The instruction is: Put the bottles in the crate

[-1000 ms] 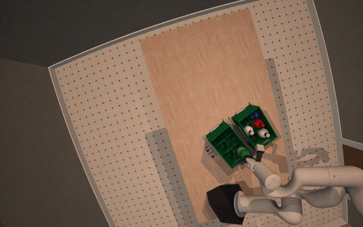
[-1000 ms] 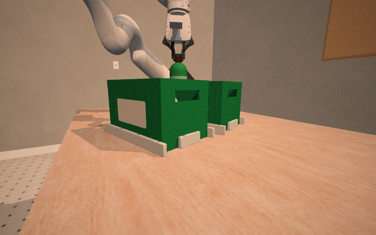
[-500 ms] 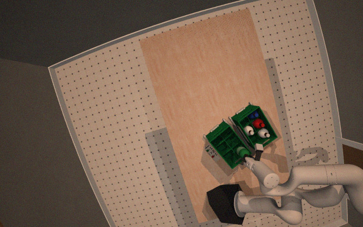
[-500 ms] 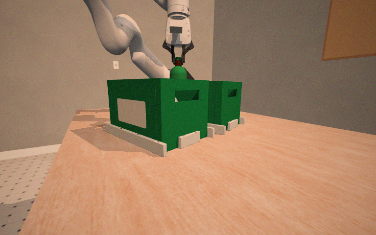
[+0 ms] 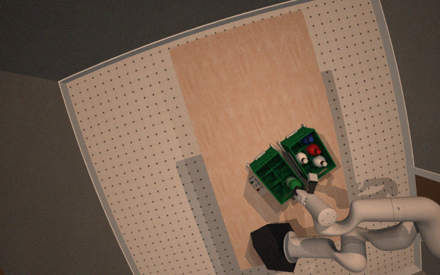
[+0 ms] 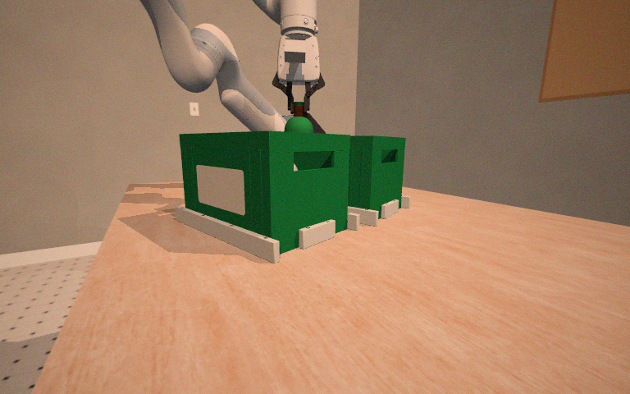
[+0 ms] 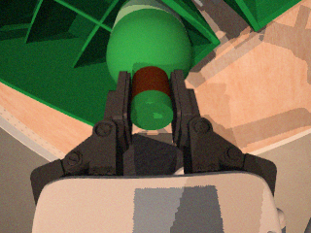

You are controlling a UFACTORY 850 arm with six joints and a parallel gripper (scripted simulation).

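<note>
The green bottle lies 7 cm below my hand. The rest, counted from my hand: red bottle (12 cm ahead, 21 cm to the right, 16 cm below); then pick list (2 cm ahead, 20 cm to the left, 25 cm below); then blue bottle (21 cm ahead, 19 cm to the right, 16 cm below).
</note>
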